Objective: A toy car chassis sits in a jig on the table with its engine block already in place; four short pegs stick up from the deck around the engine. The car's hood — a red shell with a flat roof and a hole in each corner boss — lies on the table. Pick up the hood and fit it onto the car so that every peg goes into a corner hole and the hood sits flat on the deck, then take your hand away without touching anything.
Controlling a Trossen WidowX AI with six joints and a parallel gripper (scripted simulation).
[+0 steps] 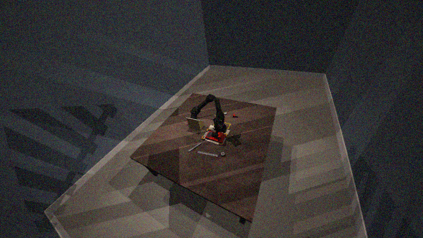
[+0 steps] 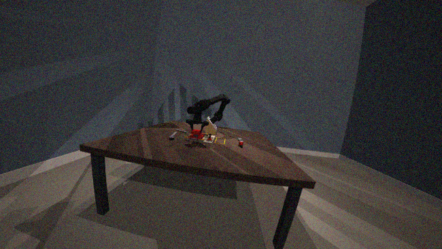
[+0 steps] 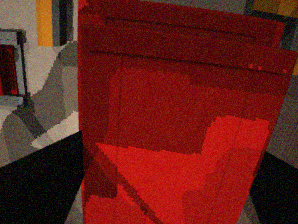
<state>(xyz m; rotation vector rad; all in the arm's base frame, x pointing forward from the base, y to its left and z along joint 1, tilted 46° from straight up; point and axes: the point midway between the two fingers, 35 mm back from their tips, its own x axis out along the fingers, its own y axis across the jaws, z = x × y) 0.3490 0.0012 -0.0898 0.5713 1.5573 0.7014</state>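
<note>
Now: gripper tip 10 mm below the red hood. Also, from my gripper tip: ring 120 mm ahead, 160 mm to the right, 50 mm below; thin grey strip 20 mm behind, 220 mm to the right, 60 mm below.
</note>
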